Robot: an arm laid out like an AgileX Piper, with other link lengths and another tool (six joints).
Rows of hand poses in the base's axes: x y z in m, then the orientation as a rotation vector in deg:
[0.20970, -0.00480, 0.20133, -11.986, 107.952, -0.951]
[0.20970, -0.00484, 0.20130, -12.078, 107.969, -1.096]
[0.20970, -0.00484, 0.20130, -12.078, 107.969, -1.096]
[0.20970, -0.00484, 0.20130, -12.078, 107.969, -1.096]
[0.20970, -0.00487, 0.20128, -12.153, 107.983, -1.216]
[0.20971, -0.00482, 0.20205, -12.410, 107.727, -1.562]
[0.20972, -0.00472, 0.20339, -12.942, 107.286, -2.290]
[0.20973, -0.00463, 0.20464, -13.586, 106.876, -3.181]
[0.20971, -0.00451, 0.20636, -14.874, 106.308, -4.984]
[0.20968, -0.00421, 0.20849, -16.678, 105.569, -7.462]
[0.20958, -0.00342, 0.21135, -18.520, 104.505, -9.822]
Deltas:
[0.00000, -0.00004, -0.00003, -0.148, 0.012, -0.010]
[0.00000, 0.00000, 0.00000, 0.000, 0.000, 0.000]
[0.00000, 0.00000, 0.00000, 0.000, 0.000, 0.000]
[0.00000, -0.00003, -0.00002, -0.122, 0.010, -0.009]
[0.00001, 0.00005, 0.00077, -0.358, -0.263, 0.026]
[0.00001, 0.00010, 0.00134, -0.754, -0.453, 0.040]
[0.00001, 0.00009, 0.00125, -0.928, -0.422, 0.032]
[-0.00002, 0.00012, 0.00172, -1.886, -0.578, 0.028]
[-0.00003, 0.00030, 0.00213, -2.621, -0.712, 0.055]
[-0.00010, 0.00079, 0.00286, -2.565, -0.976, 0.184]

